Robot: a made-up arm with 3 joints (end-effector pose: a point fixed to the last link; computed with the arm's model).
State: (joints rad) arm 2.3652 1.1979 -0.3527
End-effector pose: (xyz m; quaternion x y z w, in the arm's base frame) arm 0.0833 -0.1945 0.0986 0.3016 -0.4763 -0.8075 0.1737
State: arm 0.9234 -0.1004 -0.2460
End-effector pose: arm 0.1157 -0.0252 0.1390 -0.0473 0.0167 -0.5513 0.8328
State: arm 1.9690 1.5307 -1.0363
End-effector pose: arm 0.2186 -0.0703 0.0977 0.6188 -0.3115 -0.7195 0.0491
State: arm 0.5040 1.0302 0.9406
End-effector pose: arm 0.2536 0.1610 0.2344 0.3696 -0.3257 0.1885 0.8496
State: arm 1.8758 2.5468 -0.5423
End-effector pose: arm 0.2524 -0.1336 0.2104 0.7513 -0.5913 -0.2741 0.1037
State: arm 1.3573 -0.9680 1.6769
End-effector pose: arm 0.2066 -0.0395 0.0265 -0.0250 0.4647 0.1408 0.8739
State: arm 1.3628 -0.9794 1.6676
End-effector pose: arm 0.2042 -0.0423 0.0268 -0.0261 0.4696 0.1340 0.8722
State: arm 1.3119 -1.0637 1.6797
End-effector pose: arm 0.1917 -0.0341 0.0239 -0.0380 0.5057 0.1576 0.8473
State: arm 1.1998 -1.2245 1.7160
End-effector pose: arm 0.1665 -0.0184 0.0210 -0.0647 0.5711 0.2089 0.7913
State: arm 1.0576 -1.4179 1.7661
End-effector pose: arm 0.1343 -0.0060 0.0230 -0.1030 0.6428 0.2633 0.7119
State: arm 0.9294 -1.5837 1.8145
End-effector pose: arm 0.1066 -0.0012 0.0299 -0.1406 0.6976 0.3009 0.6349
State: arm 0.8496 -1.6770 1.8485
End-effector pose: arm 0.0913 0.0001 0.0356 -0.1636 0.7254 0.3202 0.5869
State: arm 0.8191 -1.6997 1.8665
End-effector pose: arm 0.0867 0.0020 0.0367 -0.1698 0.7317 0.3301 0.5716
